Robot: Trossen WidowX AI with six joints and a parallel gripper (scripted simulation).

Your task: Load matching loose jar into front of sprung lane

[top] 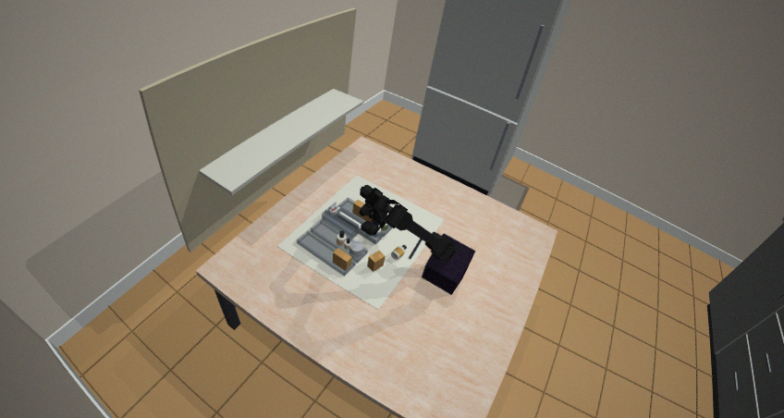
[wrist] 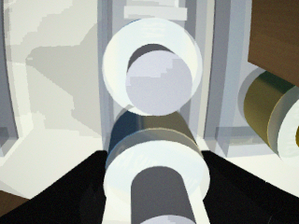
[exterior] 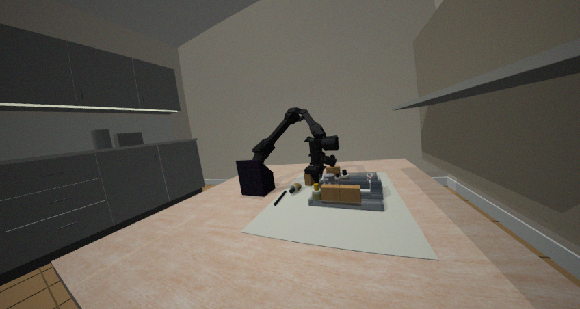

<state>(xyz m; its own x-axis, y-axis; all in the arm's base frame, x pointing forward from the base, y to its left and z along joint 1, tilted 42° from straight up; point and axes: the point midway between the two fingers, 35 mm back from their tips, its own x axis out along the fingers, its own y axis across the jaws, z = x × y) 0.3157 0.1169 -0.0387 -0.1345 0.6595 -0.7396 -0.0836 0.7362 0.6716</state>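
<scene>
Now: gripper tip 60 mm short of the pale mat and 50 mm above it. From my gripper tip the other things lie so: wall shelf 510 mm ahead, 310 mm above, 80 mm to the left; black stick 170 mm behind, 90 mm to the right, 50 mm below.
</scene>
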